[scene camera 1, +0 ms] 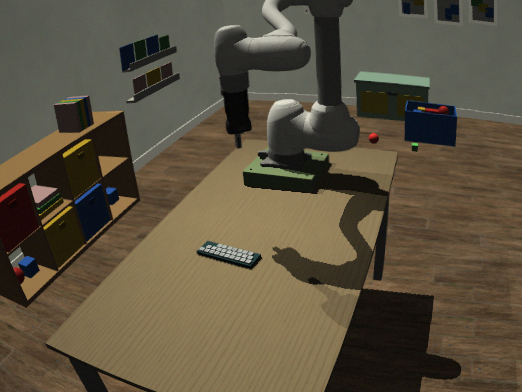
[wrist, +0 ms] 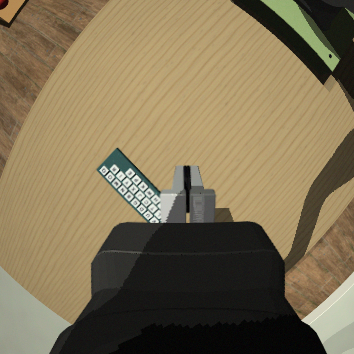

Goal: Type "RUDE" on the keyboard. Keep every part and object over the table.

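Pixels of known places: gripper, fingertip midpoint: (scene camera 1: pixel 238 147) (wrist: pixel 186 179); arm's base, origin of the base link: (scene camera 1: pixel 286 160).
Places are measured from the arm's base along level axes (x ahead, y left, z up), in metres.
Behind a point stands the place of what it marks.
A small dark teal keyboard (scene camera 1: pixel 229 254) {x 0.658, y 0.035, z -0.041 m} (wrist: pixel 118 159) {x 0.619, y -0.055, z -0.043 m} with white lettered keys lies flat on the wooden table (scene camera 1: pixel 200 310) {x 0.930, y 0.066, z -0.055 m} (wrist: pixel 165 90) {x 0.443, y -0.073, z -0.055 m}. In the wrist view it lies diagonally, and its lower right end is hidden behind the gripper. My gripper (scene camera 1: pixel 238 146) {x 0.495, y 0.029, z 0.268 m} (wrist: pixel 186 179) {x 0.495, y 0.029, z 0.268 m} is shut and empty, with its fingertips together. It points down and hangs high above the table, well clear of the keyboard. In the wrist view the fingertips show just right of the keyboard. The letters on the keys are small and hard to read.
The arm stands on a green base block (scene camera 1: pixel 280 179) {x 0.156, y 0.028, z -0.012 m} (wrist: pixel 330 56) {x 0.128, y 0.136, z 0.004 m} at the table's far end. The arm's shadow (scene camera 1: pixel 320 265) {x 0.620, y 0.332, z -0.055 m} (wrist: pixel 312 200) {x 0.388, y 0.365, z -0.055 m} falls on the table right of the keyboard. A shelf unit (scene camera 1: pixel 131 160) stands on the floor at the left.
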